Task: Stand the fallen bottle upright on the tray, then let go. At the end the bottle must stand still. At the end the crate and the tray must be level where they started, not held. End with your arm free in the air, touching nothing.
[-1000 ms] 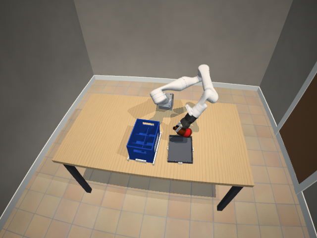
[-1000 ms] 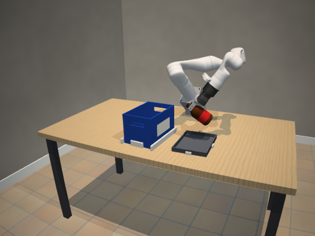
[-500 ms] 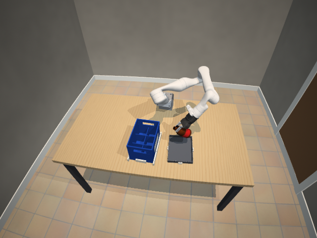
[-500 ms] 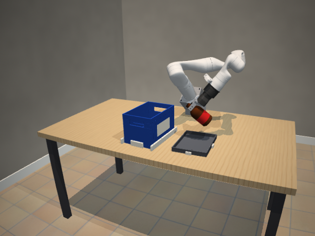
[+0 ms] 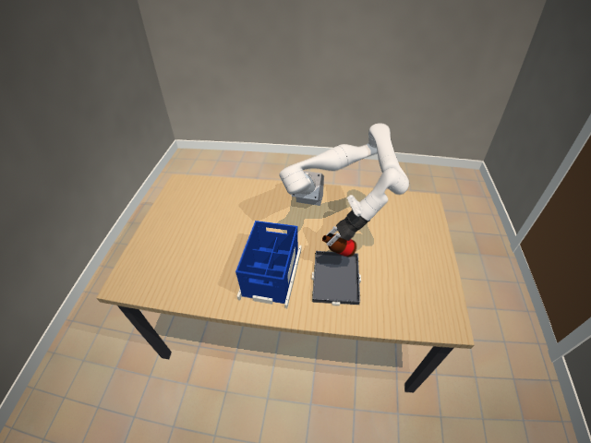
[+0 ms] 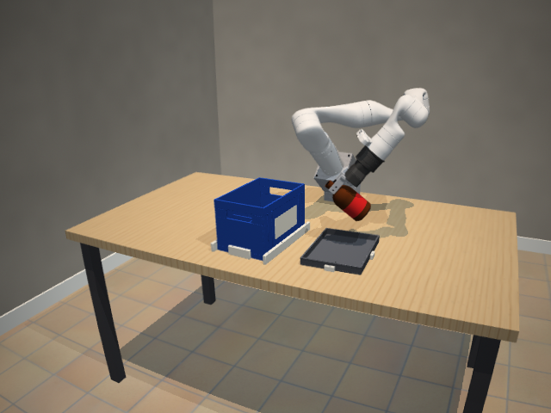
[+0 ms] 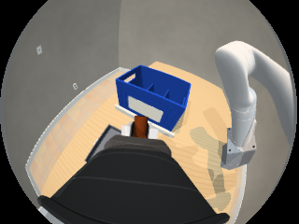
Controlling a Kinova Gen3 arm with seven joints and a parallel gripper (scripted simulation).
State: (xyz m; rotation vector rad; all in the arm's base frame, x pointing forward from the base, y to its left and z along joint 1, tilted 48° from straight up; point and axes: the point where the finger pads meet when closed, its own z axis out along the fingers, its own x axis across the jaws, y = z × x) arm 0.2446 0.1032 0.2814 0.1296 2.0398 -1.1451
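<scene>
Now: hand 4 cm to the right of the brown bottle and 4 cm above it. Round my hand: blue crate 24 cm to the right, 12 cm below, 3 cm behind; then dark grey tray 19 cm below, 5 cm ahead, 3 cm to the left.
</scene>
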